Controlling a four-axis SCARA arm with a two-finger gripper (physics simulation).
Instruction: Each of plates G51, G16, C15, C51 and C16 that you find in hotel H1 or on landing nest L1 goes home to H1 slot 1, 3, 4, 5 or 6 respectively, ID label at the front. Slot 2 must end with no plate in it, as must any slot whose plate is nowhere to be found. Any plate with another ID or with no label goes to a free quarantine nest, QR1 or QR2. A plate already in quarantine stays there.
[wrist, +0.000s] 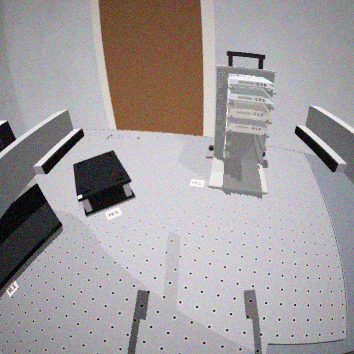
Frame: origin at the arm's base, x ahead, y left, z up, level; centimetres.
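Seen in the pictures: gripper, fingertip midpoint: (188, 111).
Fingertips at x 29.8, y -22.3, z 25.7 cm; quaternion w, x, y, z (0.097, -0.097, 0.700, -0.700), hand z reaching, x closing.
Observation:
Offsets run from my fingertips to a thing's middle. "*": to the spot under its first point. Level surfaces: height alone.
Hotel H1 @(dx -3.7, dy -32.7, dz -9.7 cm) (220, 112) stands upright at the upper right, its open front facing me. It holds several pale plates one above another: a top plate @(dx -4.4, dy -29.8, dz -1.1 cm) (249, 81), a second plate @(dx -4.4, dy -29.8, dz -3.9 cm) (245, 98), a third plate @(dx -4.4, dy -29.8, dz -6.7 cm) (244, 114) and a fourth plate @(dx -4.4, dy -29.8, dz -9.6 cm) (242, 128). Front labels show; the top one looks like C16, the second like C51, the lower two are blurred and look like C15 and G16. No plate shows in the lower part of the hotel. My gripper (188, 111) is open and empty, fingers wide at both sides, apart from the hotel. L1, QR1 and QR2 do not show.
A low black nest @(dx +27.2, dy -15.7, dz -21.6 cm) (101, 172) with a bare top stands left of the hotel, behind a blurred label. Part of a dark device @(* dx +29.8, dy +4.5, dz -18.9 cm) (30, 225) labelled R1 is at the left edge. The perforated table @(dz -24.4 cm) (215, 260) carries finger shadows. A brown door (152, 65) is behind.

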